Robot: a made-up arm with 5 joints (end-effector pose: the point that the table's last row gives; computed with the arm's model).
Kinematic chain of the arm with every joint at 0, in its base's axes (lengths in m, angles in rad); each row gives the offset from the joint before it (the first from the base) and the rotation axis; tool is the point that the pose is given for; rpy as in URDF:
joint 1: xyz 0 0 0.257 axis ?
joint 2: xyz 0 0 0 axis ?
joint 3: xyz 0.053 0 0.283 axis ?
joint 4: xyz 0.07 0 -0.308 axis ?
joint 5: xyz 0.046 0 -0.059 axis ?
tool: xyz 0 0 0 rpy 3.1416 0 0
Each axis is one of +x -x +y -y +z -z.
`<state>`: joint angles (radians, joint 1 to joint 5).
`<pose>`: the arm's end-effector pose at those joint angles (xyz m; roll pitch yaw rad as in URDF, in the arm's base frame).
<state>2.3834 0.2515 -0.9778 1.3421 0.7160</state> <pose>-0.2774 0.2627 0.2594 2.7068 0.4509 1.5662</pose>
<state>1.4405 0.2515 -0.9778 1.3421 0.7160</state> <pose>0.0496 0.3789 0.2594 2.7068 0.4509 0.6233</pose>
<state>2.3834 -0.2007 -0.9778 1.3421 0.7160</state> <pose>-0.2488 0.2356 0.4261 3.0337 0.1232 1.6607</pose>
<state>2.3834 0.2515 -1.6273 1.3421 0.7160</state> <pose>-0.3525 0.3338 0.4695 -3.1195 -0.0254 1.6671</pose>
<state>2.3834 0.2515 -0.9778 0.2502 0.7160</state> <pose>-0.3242 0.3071 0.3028 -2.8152 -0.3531 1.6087</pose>
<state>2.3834 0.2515 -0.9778 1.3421 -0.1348</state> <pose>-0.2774 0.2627 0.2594 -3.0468 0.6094 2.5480</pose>
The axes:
joint 1: +z
joint 2: +y
joint 3: +y
joint 4: +y
joint 5: -z

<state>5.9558 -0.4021 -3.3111 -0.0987 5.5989</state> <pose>-0.3410 0.1158 0.7770 -0.4645 0.5022 2.0087</pose>
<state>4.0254 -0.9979 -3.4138 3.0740 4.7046</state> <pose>0.2892 0.3525 0.5104 1.8039 0.0076 -0.6852</pose>
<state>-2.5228 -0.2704 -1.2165 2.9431 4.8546</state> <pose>-0.1914 -0.1363 0.5354 -1.6865 0.1413 -0.9684</pose>
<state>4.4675 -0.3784 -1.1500 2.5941 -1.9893</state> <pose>-0.0548 -0.2193 0.5276 -2.1150 -0.3636 -0.0329</pose>
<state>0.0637 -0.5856 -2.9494 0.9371 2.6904</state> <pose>-0.3032 -0.0193 0.8541 -0.2577 0.4842 -0.4515</pose>
